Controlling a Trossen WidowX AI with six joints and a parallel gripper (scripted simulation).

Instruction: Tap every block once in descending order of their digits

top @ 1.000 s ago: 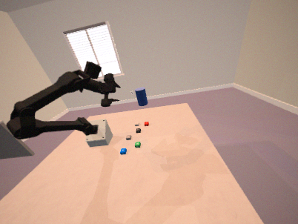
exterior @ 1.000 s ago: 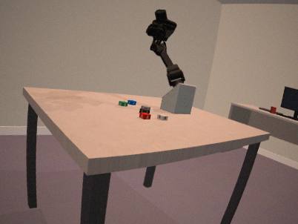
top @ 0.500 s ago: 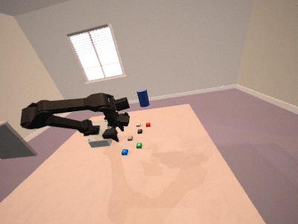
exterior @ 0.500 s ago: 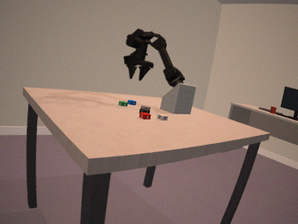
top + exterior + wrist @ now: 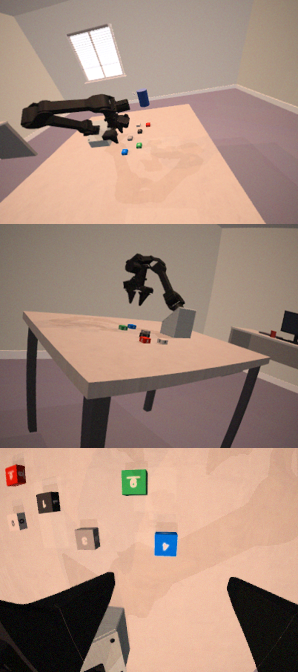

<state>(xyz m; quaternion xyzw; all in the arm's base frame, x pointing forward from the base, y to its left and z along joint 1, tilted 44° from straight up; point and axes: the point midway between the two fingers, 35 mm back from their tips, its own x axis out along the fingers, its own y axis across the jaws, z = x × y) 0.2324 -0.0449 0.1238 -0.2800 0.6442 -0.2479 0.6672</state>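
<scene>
Right now my gripper tip is 8 cm short of the green block, 5 cm to the right of it and 12 cm above it. Also, from my gripper tip: blue block 1 cm behind, 12 cm below; then grey block 13 cm to the left, 12 cm below; then black block 6 cm ahead, 20 cm to the left, 12 cm below.
</scene>
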